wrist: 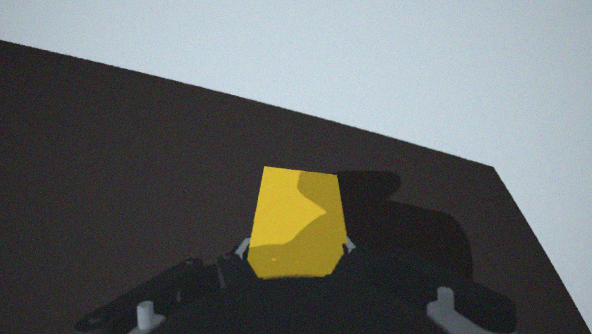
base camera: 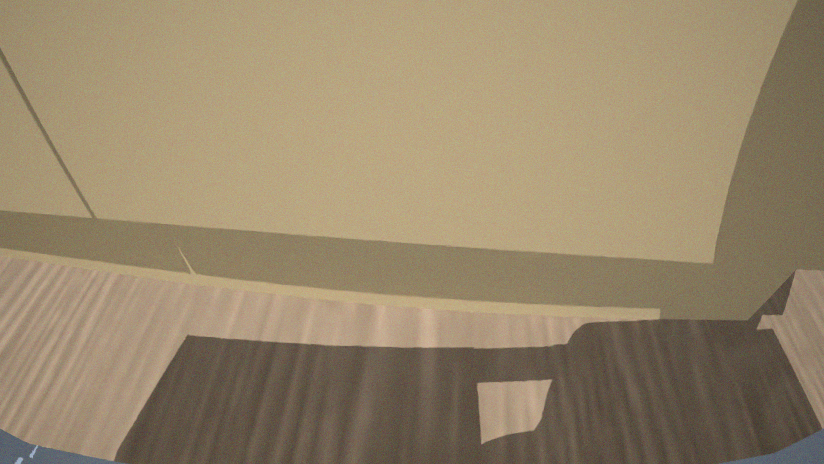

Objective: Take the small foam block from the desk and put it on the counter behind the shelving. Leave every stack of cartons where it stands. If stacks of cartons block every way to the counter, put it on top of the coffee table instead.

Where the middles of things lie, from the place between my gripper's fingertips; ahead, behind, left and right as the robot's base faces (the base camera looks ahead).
My gripper is now 1 cm below the yellow foam block [wrist: 299, 228] and 1 cm short of it.
